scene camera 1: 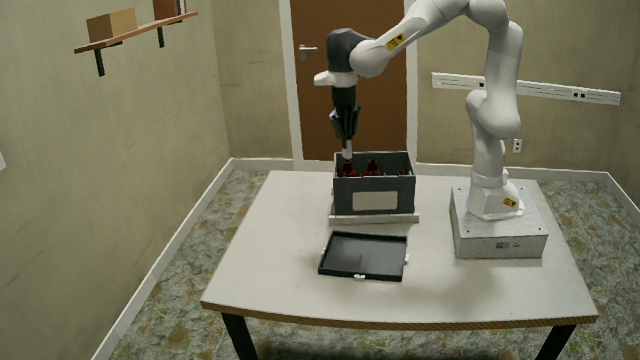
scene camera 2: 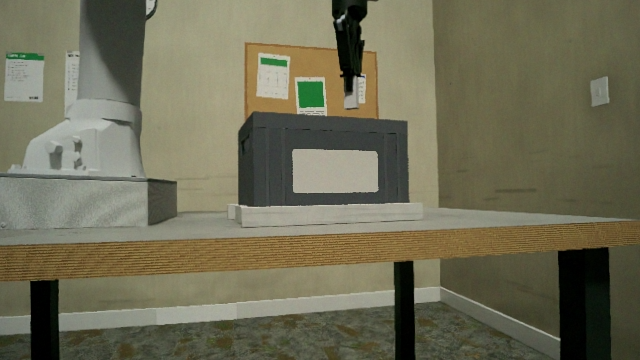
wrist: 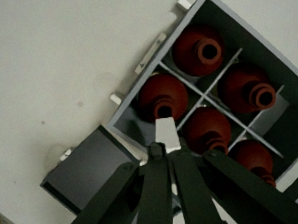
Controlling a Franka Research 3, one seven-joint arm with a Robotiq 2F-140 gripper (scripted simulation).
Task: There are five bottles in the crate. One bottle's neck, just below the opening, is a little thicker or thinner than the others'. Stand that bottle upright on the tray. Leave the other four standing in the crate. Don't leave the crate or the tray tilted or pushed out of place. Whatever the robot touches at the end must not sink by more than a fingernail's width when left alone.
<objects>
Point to a dark grey crate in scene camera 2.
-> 290, 159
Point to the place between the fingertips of my gripper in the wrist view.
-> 166, 131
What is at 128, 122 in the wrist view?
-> A dark grey crate.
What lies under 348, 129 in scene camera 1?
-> My gripper.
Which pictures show my gripper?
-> Scene camera 1, scene camera 2 and the wrist view: all of them.
</objects>
